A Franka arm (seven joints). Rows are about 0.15 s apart.
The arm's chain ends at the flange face. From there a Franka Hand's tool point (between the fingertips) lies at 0.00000 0.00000 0.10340 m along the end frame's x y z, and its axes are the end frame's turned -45 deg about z.
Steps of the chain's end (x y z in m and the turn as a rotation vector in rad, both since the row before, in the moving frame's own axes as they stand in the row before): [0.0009 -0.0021 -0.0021 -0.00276 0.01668 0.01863]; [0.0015 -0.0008 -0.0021 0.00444 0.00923 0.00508]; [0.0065 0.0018 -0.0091 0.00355 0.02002 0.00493]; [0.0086 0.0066 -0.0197 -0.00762 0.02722 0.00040]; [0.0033 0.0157 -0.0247 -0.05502 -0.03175 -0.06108]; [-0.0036 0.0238 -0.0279 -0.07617 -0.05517 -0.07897]
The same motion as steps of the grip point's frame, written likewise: [0.0031 0.0006 -0.0021 -0.01375 0.00984 0.01863]; [0.0026 0.0008 -0.0021 -0.00339 0.00967 0.00508]; [0.0050 0.0071 -0.0091 -0.01165 0.01667 0.00493]; [0.0028 0.0133 -0.0197 -0.02464 0.01386 0.00040]; [-0.0151 0.0153 -0.0249 -0.01645 -0.06136 -0.06108]; [-0.0289 0.0162 -0.0284 -0.01485 -0.09287 -0.07897]
